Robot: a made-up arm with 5 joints. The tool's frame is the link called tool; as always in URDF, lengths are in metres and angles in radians.
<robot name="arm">
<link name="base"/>
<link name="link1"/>
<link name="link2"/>
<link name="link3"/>
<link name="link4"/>
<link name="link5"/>
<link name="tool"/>
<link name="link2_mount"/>
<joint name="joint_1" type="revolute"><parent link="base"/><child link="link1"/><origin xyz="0 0 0.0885" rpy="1.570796 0 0"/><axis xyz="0 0 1"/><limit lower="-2.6" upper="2.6" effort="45" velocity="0.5"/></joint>
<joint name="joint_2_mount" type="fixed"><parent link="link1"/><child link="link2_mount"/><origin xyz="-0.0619 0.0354 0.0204"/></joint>
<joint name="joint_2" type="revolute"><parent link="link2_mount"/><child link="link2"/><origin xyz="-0.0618 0.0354 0.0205" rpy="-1.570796 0 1.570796"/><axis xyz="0 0 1"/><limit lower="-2.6" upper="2.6" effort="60" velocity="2.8"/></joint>
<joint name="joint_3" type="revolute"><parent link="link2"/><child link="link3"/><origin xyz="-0.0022 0.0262 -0.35" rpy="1.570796 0 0"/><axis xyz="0 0 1"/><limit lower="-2.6" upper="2.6" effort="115" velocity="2.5"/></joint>
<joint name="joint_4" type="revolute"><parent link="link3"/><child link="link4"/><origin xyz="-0.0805 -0.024 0.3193" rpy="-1.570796 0 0"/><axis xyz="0 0 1"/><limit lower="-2.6" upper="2.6" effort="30" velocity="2.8"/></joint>
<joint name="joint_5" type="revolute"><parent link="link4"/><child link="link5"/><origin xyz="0.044 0.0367 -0.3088" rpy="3.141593 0 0"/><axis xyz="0 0 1"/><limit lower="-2.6" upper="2.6" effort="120" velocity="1.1"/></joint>
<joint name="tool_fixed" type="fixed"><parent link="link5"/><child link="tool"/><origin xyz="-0.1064 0.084 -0.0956" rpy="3.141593 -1.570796 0"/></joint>
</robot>
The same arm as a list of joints. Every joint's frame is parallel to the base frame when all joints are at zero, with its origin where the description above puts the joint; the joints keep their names.
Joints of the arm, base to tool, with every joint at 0 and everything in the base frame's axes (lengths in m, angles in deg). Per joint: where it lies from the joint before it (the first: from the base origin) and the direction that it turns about. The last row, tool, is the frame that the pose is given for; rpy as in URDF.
joint_1: offset 0 0 0.0885 axis 0 -1 0
joint_2: offset -0.1237 -0.0409 0.0708 axis -1 0 0
joint_3: offset 0.35 0.0262 -0.0022 axis 0 -1 0
joint_4: offset 0.024 -0.3193 -0.0805 axis -1 0 0
joint_5: offset 0.3088 0.0367 0.044 axis 1 0 0
tool: offset -0.0956 -0.084 -0.1064 rpy 0 0 0
Joint limits (deg, base to tool): -148.97..148.97 -148.97..148.97 -148.97..148.97 -148.97..148.97 -148.97..148.97

